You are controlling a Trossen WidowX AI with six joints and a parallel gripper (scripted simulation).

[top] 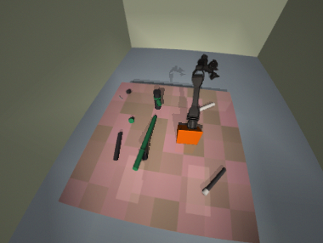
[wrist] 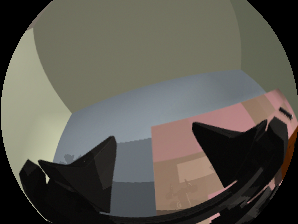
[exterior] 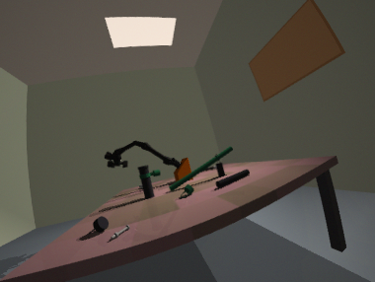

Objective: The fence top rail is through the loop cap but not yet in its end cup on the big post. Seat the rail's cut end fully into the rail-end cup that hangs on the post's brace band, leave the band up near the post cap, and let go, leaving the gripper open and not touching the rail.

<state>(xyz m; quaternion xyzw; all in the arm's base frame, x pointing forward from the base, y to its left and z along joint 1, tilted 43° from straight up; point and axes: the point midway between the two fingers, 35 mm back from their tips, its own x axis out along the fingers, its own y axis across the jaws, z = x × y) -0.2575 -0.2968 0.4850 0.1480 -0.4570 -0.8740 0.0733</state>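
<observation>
Now: the green rail-end cup 57 cm ahead of my gripper tip, 28 cm to the left of it and 12 cm below it. Also, from my gripper tip: grey bolt (100 cm ahead, 9 cm to the left, 25 cm below); white rod (10 cm ahead, 22 cm to the left, 24 cm below); dark tube (88 cm ahead, 66 cm to the left, 24 cm below).
</observation>
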